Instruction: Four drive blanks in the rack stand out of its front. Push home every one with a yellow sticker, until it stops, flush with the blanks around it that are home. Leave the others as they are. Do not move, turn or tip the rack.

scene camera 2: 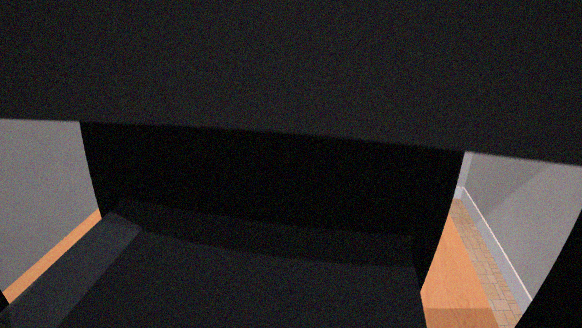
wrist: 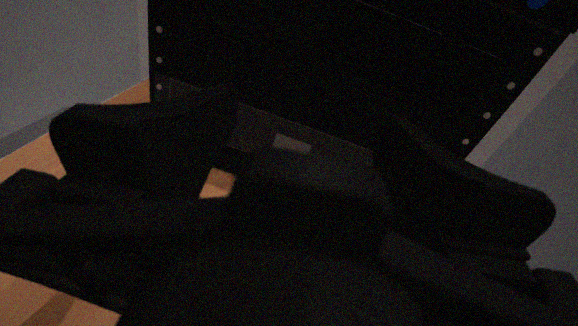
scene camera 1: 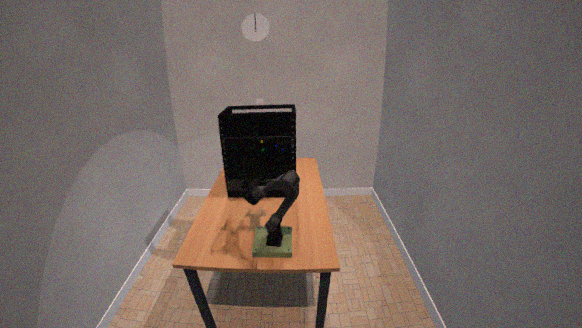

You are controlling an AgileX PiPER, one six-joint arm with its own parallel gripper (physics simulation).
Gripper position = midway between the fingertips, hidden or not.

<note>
In view: the gripper (wrist: 308,117) and a black rack (scene camera 2: 241,163).
The black rack is seen too in the wrist view (wrist: 321,84) and in scene camera 1 (scene camera 1: 261,143).
</note>
